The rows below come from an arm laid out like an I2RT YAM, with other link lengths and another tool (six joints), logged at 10 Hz.
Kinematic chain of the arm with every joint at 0, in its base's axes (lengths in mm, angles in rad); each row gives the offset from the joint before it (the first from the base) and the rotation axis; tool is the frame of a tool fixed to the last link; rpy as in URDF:
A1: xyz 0 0 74.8 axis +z
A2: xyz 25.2 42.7 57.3 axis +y
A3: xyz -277.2 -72.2 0 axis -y
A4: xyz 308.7 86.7 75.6 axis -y
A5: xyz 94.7 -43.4 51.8 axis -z
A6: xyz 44.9 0 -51 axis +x
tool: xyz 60 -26 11 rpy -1.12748 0.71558 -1.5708
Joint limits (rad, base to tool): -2.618..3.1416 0..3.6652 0..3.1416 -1.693..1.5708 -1.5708..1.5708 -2.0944..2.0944
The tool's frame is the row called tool.
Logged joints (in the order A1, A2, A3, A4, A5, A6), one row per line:
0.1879 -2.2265 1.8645 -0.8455 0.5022 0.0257
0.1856 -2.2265 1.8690 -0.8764 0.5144 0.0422
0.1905 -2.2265 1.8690 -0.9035 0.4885 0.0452
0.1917 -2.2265 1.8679 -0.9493 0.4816 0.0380
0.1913 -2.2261 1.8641 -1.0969 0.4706 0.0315
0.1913 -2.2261 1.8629 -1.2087 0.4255 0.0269
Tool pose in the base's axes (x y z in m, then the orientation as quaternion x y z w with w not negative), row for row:
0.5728 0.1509 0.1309 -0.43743 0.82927 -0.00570 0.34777
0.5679 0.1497 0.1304 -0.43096 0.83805 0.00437 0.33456
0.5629 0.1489 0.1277 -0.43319 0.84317 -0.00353 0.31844
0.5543 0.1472 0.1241 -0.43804 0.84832 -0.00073 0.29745
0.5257 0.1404 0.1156 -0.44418 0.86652 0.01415 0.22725
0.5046 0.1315 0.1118 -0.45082 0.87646 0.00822 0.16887
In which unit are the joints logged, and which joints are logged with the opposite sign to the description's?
The joints are logged in radians. Opposite sign: A2, A5.
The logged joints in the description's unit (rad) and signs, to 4 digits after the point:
0.1879 2.2265 1.8645 -0.8455 -0.5022 0.0257
0.1856 2.2265 1.8690 -0.8764 -0.5144 0.0422
0.1905 2.2265 1.8690 -0.9035 -0.4885 0.0452
0.1917 2.2265 1.8679 -0.9493 -0.4816 0.0380
0.1913 2.2261 1.8641 -1.0969 -0.4706 0.0315
0.1913 2.2261 1.8629 -1.2087 -0.4255 0.0269

